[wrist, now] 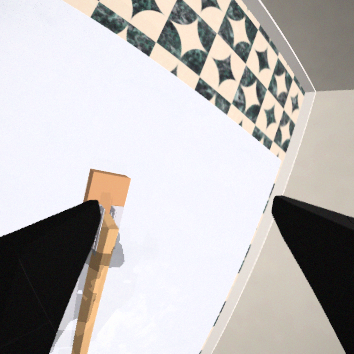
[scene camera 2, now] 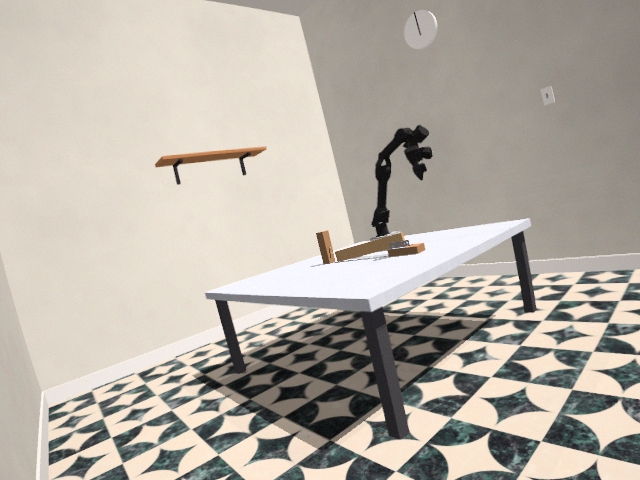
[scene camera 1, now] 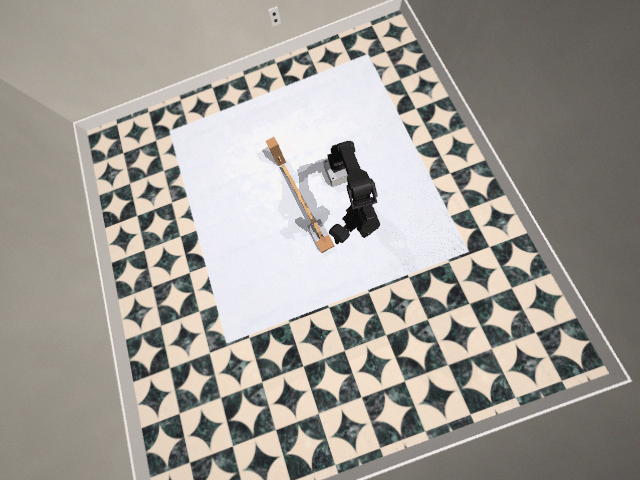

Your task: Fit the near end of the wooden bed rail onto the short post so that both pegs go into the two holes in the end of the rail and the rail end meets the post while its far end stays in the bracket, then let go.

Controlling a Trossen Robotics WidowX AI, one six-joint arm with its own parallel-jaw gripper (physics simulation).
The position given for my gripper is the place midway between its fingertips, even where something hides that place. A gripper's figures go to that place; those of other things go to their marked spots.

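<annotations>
My gripper (wrist: 187, 206) is sitting 0.10 m from the lens, and there's a wooden bed rail (wrist: 97, 268) that's 0.42 m from the lens.
</annotations>
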